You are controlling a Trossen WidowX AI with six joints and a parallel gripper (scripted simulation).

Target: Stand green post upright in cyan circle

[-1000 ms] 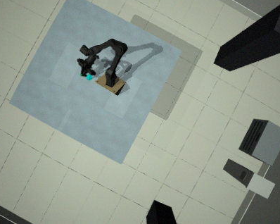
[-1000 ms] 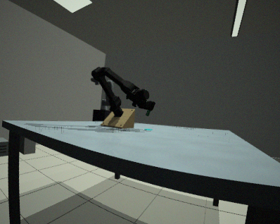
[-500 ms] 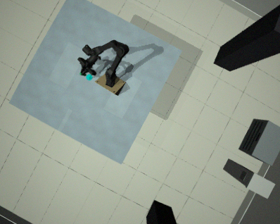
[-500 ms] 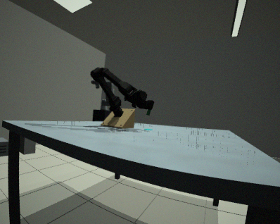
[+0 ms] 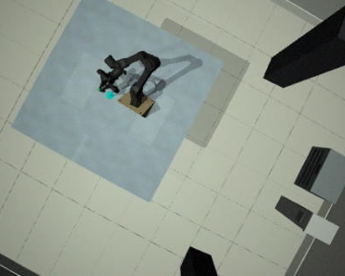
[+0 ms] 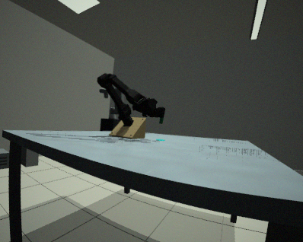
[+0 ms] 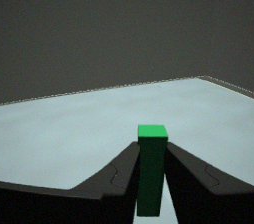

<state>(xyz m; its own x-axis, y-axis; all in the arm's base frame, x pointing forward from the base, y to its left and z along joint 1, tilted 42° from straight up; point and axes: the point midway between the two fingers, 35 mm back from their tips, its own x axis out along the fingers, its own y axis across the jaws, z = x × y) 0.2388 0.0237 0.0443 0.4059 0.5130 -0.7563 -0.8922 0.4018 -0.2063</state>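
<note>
My gripper tip is now 2 cm above the green post. Round my gripper tip: cyan circle 16 cm below.
</note>
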